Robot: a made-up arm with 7 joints.
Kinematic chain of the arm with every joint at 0, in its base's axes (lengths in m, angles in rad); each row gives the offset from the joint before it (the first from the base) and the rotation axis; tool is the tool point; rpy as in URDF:
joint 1: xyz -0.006 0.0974 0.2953 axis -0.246 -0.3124 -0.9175
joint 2: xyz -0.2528 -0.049 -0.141 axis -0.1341 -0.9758 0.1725
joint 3: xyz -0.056 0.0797 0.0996 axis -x
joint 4: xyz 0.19 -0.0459 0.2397 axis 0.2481 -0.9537 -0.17
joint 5: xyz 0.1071 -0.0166 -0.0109 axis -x
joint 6: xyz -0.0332 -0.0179 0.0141 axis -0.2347 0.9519 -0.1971
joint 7: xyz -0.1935 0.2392 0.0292 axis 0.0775 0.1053 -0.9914
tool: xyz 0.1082 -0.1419 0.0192 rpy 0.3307 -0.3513 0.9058
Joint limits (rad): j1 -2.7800..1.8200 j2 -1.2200..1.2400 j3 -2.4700..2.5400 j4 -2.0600..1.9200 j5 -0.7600..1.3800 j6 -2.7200..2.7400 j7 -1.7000..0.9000
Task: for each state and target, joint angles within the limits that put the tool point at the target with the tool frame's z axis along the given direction. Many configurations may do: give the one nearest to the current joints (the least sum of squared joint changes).
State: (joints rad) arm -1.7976 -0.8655 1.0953 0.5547 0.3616 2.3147 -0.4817
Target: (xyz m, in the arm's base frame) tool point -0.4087 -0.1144 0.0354 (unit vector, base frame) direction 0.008 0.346 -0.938
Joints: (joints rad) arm -1.7454 -1.2200 1.3598 0.4197 0.1075 2.2028 -1.5523
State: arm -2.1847 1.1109 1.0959 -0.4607 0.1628 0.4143 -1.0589
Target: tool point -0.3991 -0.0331 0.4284 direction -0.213 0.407 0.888
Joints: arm -1.5362 1.1903 1.1046 -0.5793 0.0281 0.2490 -1.5263
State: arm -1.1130 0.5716 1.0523 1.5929 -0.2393 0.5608 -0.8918
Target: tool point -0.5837 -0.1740 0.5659 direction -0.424 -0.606 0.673
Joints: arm -1.3492 0.9972 0.9762 1.2913 -0.3104 0.9516 -1.3636
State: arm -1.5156 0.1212 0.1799 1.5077 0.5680 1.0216 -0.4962
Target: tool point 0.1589 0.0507 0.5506 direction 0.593 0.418 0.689
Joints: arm -2.3294 0.2824 0.0190 0.6898 0.8123 1.1427 -0.2891
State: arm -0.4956 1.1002 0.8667 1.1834 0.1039 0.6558 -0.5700
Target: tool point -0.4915 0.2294 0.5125 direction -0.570 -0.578 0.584
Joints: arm -0.4030 0.5866 0.8471 1.3308 -0.4335 0.4264 -0.4237
